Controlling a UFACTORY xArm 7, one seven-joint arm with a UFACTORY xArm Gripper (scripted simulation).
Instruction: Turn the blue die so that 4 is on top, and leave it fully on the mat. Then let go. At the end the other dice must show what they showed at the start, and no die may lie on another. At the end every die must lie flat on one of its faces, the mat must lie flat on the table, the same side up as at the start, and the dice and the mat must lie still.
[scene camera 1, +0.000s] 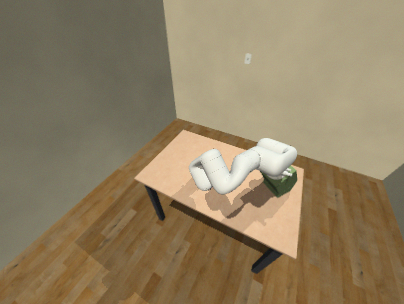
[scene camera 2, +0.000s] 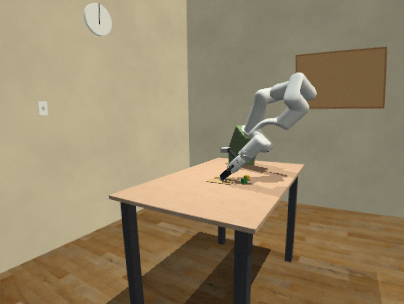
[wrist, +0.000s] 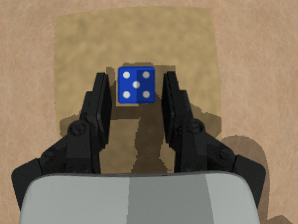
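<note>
A tan mat (wrist: 85, 45) is visible, as is my gripper (wrist: 136, 87).
</note>
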